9 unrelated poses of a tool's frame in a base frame.
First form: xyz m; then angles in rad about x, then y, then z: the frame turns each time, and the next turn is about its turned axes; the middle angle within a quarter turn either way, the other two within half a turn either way.
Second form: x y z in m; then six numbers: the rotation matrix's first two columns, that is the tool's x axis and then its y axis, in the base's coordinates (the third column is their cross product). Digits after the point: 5 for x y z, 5 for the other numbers.
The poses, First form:
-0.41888 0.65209 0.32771 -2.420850 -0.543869 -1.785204
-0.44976 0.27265 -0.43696 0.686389 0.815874 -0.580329
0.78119 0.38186 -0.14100 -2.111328 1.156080 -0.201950
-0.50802 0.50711 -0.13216 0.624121 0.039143 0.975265
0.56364 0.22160 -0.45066 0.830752 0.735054 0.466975
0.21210 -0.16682 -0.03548 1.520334 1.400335 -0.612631
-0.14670 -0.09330 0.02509 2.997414 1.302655 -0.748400
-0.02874 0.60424 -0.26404 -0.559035 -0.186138 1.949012
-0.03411 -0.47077 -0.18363 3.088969 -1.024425 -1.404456
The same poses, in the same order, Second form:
-0.41888 0.65209 0.32771 -0.18207 0.66145 0.72755 0.83612 0.49353 -0.23945
-0.44976 0.27265 -0.43696 0.57305 -0.03812 -0.81863 0.37571 0.89998 0.22109
0.78119 0.38186 -0.14100 0.39474 -0.66559 0.63338 0.08082 -0.66154 -0.74554
-0.50802 0.50711 -0.13216 0.56052 0.68461 0.46597 -0.82722 0.43627 0.35410
0.56364 0.22160 -0.45066 0.66237 0.74577 -0.07137 -0.33395 0.37918 0.86296
0.21210 -0.16682 -0.03548 0.13879 0.77625 -0.61496 0.09755 0.60723 0.78851
-0.14670 -0.09330 0.02509 0.19414 0.77493 0.60149 0.18028 -0.63090 0.75463
-0.02874 0.60424 -0.26404 -0.36288 0.75161 -0.55082 -0.91327 -0.40426 0.05004
-0.03411 -0.47077 -0.18363 0.08603 0.97739 -0.19315 0.51242 -0.20967 -0.83275

